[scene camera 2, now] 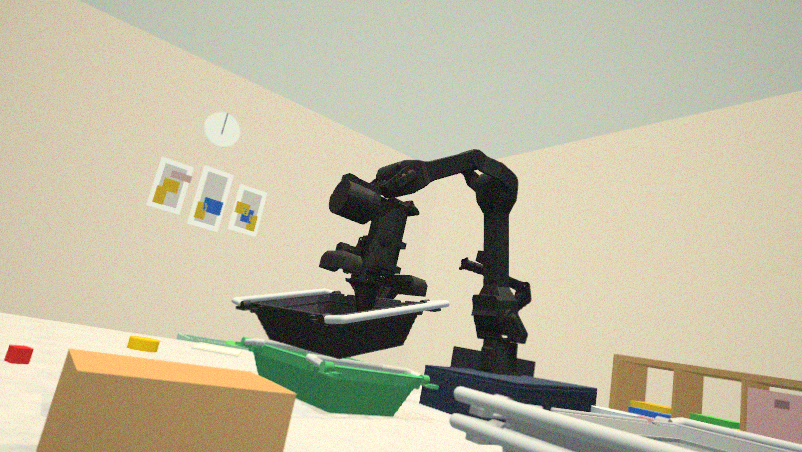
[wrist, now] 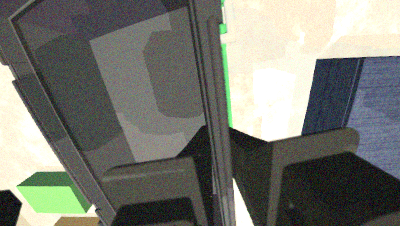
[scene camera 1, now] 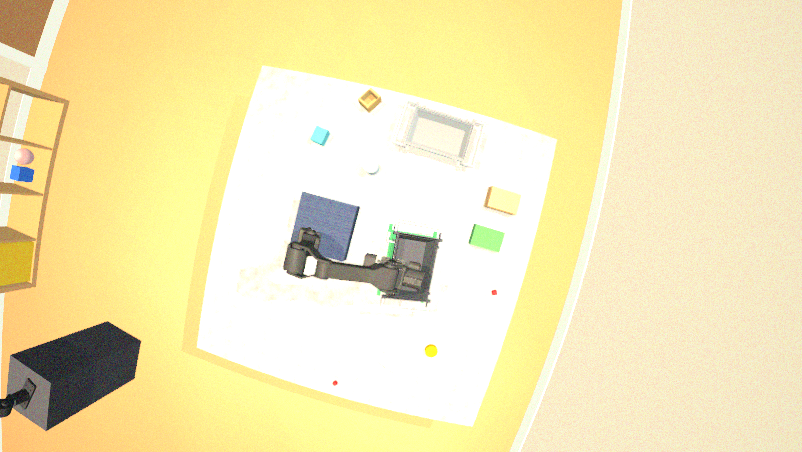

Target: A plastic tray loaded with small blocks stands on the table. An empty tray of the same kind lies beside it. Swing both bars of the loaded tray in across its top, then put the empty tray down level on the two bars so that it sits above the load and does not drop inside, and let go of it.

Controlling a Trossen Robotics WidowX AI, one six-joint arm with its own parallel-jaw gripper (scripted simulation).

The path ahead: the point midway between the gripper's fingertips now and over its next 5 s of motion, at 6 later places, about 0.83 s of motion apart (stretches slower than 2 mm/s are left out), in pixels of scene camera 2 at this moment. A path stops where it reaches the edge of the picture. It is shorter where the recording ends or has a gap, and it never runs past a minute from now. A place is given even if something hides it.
The gripper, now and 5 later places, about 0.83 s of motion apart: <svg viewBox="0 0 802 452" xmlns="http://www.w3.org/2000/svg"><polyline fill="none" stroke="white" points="364,327 364,333 365,338 364,344 369,350 378,300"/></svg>
